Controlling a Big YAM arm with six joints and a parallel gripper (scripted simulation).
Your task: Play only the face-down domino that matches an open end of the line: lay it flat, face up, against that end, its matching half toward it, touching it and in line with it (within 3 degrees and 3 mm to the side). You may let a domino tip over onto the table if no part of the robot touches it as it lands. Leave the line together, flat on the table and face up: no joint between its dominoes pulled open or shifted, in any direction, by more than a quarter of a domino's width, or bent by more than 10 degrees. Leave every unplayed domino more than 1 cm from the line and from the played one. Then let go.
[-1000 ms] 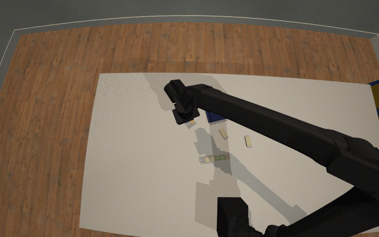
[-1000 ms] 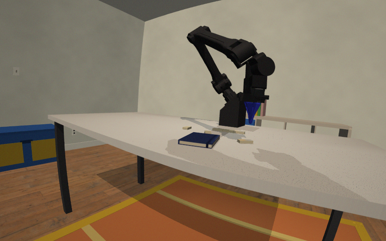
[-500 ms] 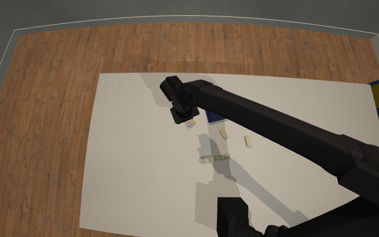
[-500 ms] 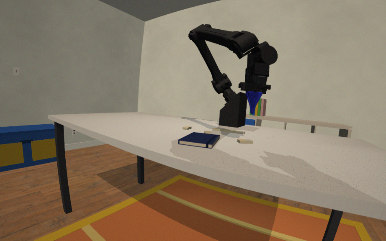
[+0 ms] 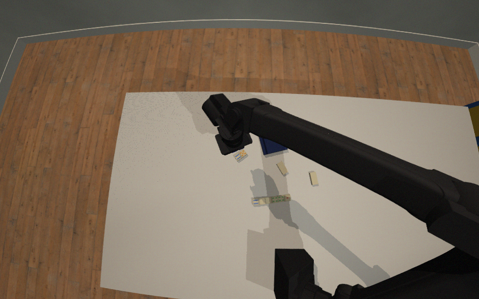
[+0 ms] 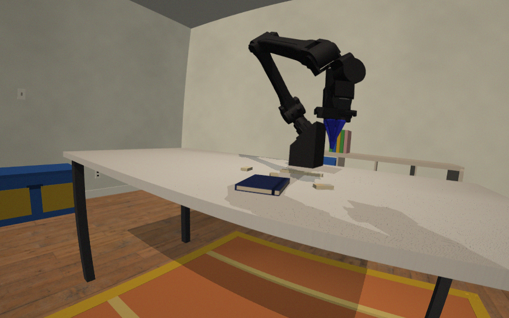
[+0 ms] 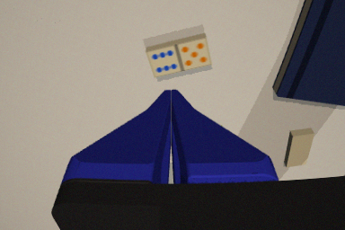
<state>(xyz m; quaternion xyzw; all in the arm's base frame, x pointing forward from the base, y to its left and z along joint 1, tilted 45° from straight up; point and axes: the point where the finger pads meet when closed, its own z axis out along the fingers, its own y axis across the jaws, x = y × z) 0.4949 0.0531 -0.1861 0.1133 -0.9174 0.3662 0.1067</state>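
My gripper is now 11 cm above the domino, 2 cm to the left of it and 2 cm past it. From my hand the other things lie so: dark blue book: 15 cm to the right, 11 cm below, 6 cm ahead.
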